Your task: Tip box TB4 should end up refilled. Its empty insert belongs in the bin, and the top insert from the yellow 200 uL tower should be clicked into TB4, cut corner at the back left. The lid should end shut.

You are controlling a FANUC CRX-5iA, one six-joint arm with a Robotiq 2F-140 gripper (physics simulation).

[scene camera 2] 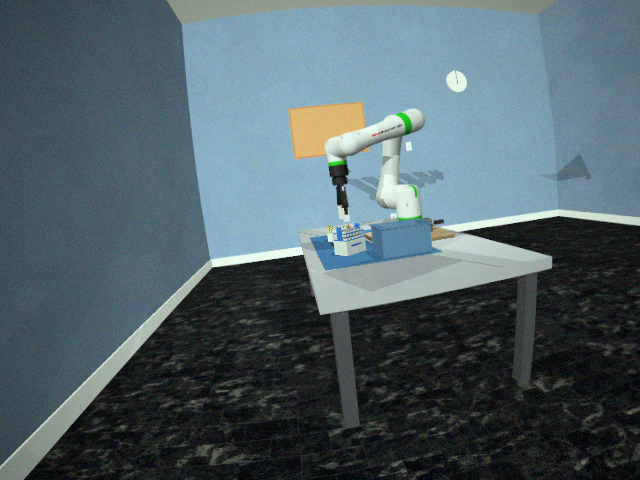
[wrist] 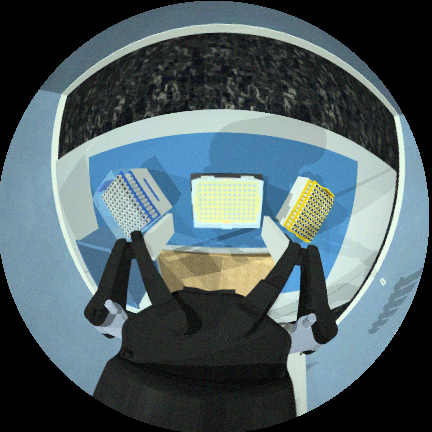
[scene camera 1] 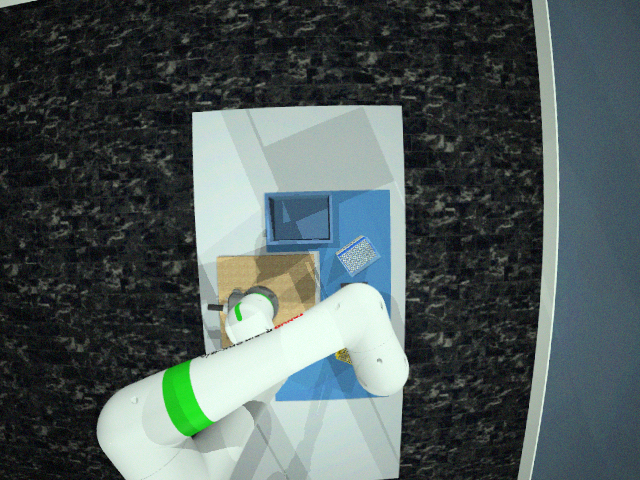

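Tip box TB4 (wrist: 228, 226) stands in the middle of the wrist view, with a pale yellow insert (wrist: 227, 202) of many round holes on top. A dark strip shows along its far edge; whether this is the opened lid I cannot tell. The arm covers most of it in scene camera 1. The yellow 200 uL tower (wrist: 310, 211) (scene camera 1: 343, 355) stands turned to its right, mostly under the arm in scene camera 1. The blue bin (scene camera 1: 299, 241) (scene camera 2: 402, 240) is open-topped. My gripper (wrist: 217, 224) (scene camera 2: 343, 212) is open and empty, pointing down above TB4, its fingers wide to either side.
A blue-and-white tip tower (scene camera 1: 358, 255) (scene camera 2: 349, 245) (wrist: 131, 201) stands turned on the blue mat (scene camera 1: 364, 206) (wrist: 175, 145), left of TB4 in the wrist view. The wooden board (scene camera 1: 235, 271) (wrist: 220, 275) under the robot's base borders the mat.
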